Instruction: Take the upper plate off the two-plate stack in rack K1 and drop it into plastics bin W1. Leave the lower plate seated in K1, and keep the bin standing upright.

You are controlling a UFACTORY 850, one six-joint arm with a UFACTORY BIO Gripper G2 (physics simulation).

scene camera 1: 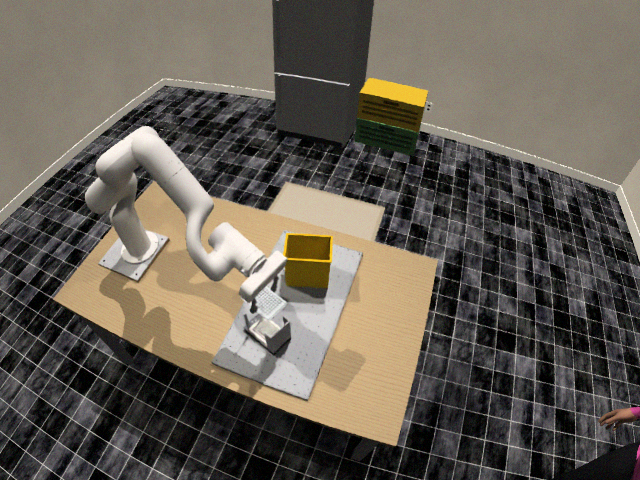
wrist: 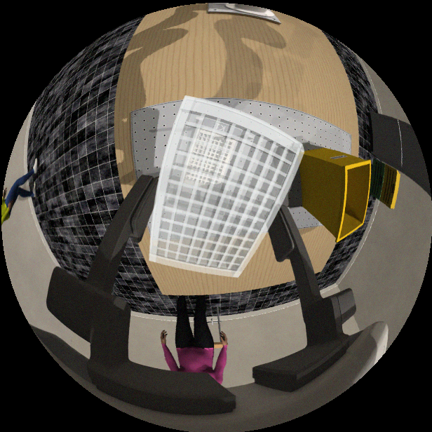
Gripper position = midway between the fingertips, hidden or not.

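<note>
Looking through the wrist view, I see my gripper (wrist: 216, 197) and a yellow bin W1 (wrist: 335, 186). In scene camera 1 I can see the yellow bin W1 (scene camera 1: 309, 256) as well.
</note>
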